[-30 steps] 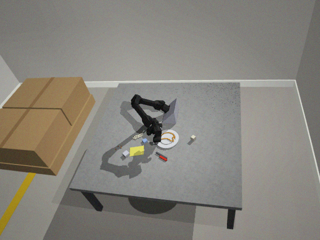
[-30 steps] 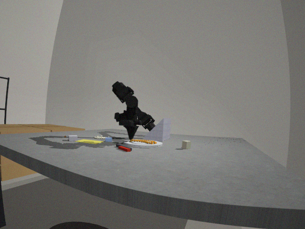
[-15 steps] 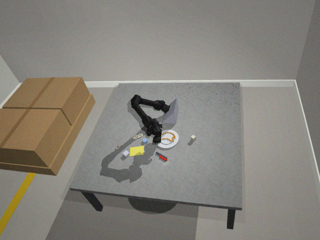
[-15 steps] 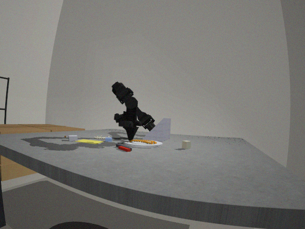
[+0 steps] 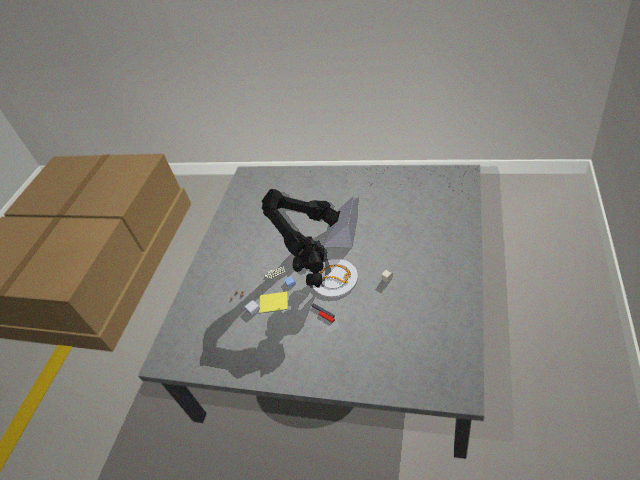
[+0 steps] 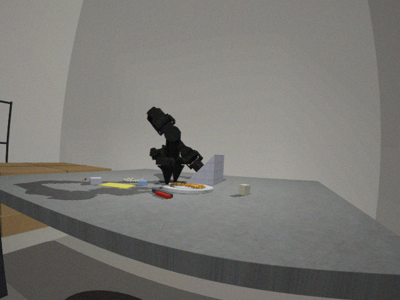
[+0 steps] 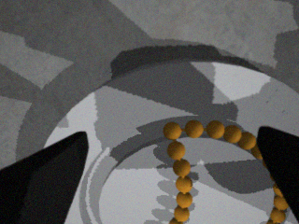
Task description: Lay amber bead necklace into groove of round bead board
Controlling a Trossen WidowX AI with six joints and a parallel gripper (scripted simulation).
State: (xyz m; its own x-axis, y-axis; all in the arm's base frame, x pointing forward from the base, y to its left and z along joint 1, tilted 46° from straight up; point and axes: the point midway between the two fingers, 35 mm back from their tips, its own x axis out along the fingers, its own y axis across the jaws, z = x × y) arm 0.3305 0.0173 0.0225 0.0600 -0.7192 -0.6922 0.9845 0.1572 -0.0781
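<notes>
Right now the round bead board is 2 cm behind my gripper tip, 6 cm to the left of it and 1 cm below it. The rest, counted from my gripper tip: blue cube 2 cm ahead, 13 cm to the right, 1 cm below; then yellow sheet 13 cm ahead, 17 cm to the right, 2 cm below; then red-handled tool 16 cm ahead, 6 cm to the left, 1 cm below.
</notes>
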